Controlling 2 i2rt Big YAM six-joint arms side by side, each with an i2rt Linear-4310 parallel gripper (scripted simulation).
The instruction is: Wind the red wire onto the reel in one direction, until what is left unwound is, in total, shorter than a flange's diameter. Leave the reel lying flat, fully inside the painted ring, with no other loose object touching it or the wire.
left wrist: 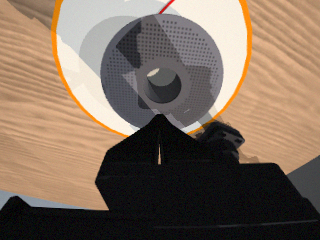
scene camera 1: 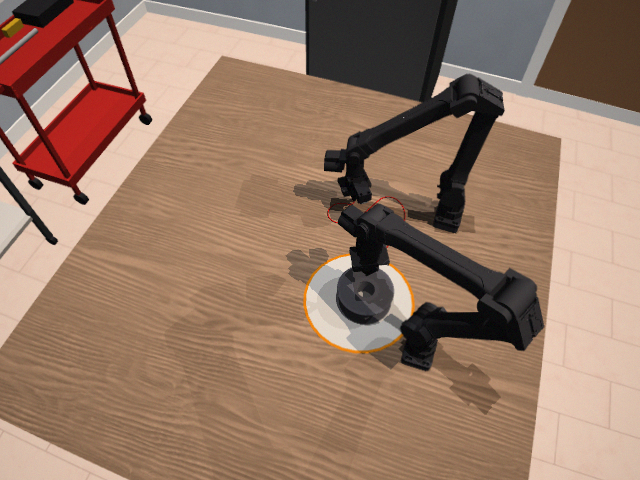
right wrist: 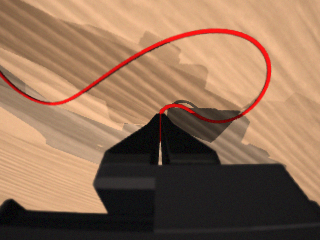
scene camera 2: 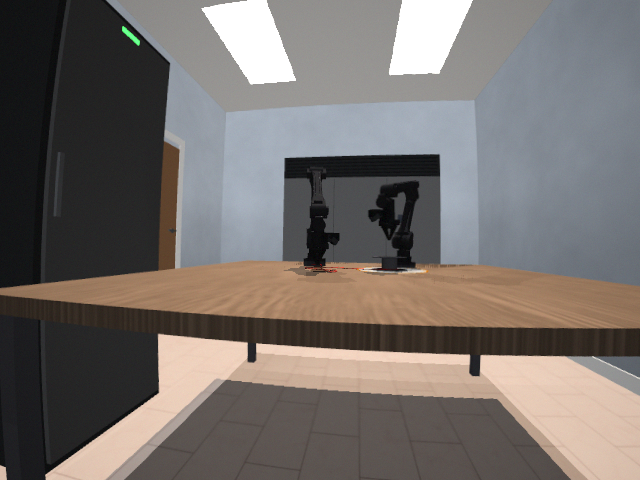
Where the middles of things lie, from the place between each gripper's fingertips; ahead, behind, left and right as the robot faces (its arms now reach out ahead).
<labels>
Right now the dark grey reel (scene camera 1: 379, 285) is 10 mm behind my left hand (scene camera 1: 366, 274) and 120 mm below it.
My right hand is 35 cm to the right of the dark grey reel and 13 cm past it.
</labels>
